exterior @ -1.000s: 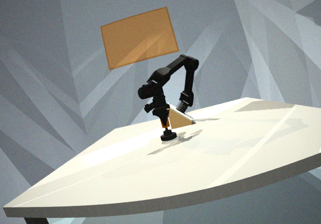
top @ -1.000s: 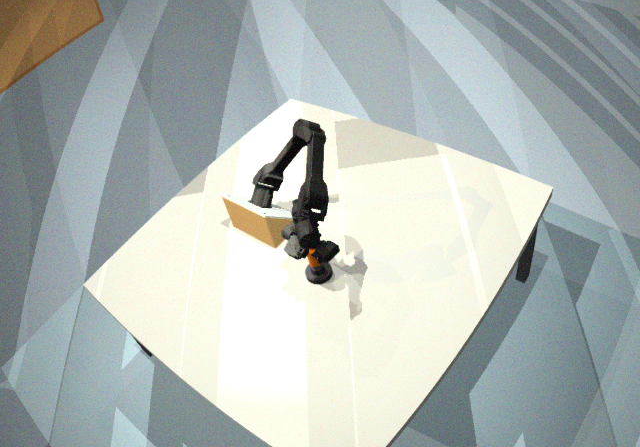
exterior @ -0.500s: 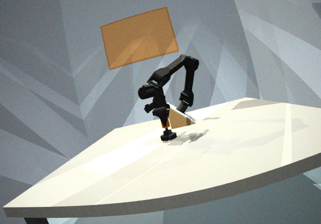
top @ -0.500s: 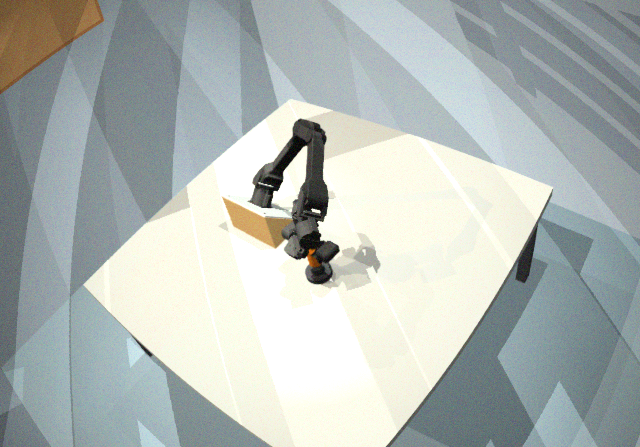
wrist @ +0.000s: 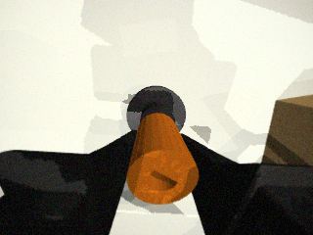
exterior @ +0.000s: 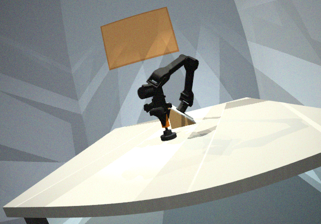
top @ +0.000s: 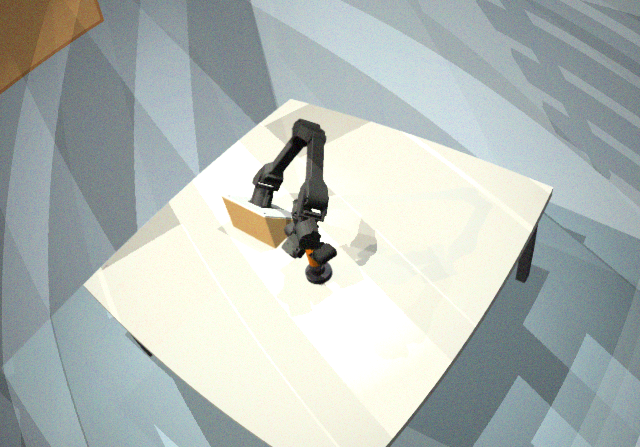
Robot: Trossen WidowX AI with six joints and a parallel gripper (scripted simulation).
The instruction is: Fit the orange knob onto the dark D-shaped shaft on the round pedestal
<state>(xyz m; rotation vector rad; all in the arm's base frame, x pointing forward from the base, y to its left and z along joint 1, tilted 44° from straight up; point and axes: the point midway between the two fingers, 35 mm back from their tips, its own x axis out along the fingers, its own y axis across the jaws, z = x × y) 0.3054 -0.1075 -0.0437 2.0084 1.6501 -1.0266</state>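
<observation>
The orange knob lies 2 cm above my gripper tip. Also, from my gripper tip: round dark pedestal (4 cm below).
</observation>
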